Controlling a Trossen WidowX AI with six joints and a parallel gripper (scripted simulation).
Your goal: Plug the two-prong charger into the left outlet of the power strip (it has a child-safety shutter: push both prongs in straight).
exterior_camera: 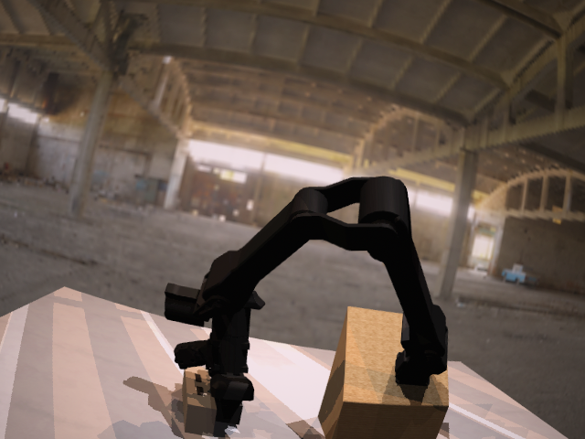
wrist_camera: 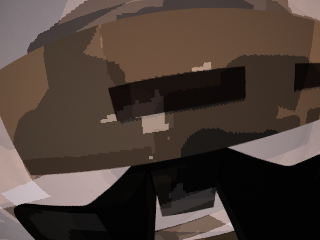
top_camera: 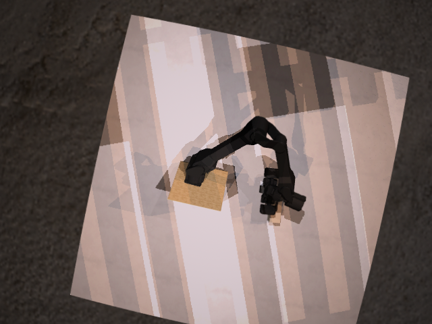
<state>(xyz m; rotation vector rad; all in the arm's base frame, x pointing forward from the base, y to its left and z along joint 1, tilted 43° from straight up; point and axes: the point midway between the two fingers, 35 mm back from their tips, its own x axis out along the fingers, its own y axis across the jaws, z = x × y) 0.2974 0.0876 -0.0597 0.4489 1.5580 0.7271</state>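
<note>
Now: gripper tip 20 mm short of the black charger and 10 mm below it.
</note>
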